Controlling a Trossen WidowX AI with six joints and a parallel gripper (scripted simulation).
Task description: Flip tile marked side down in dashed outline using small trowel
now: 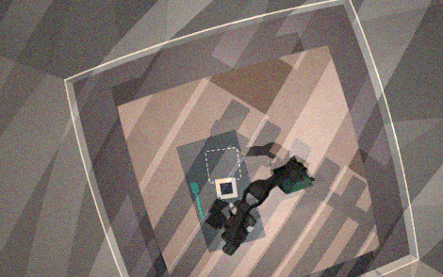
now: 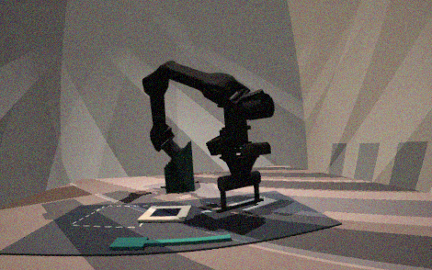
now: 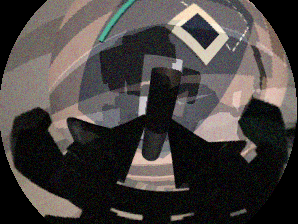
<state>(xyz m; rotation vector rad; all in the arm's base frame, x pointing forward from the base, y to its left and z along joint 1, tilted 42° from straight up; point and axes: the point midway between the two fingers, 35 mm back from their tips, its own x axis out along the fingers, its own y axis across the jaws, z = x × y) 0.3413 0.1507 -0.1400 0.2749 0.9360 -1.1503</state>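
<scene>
My gripper tip is now 30 mm above the small trowel, 20 mm to the left of it and 10 mm short of it. Also, from my gripper tip: tile: 190 mm to the right, 60 mm below, 30 mm ahead; dark mat: 170 mm to the right, 80 mm below, 60 mm ahead; green paddle-shaped trowel: 200 mm ahead, 180 mm to the right, 60 mm below.
</scene>
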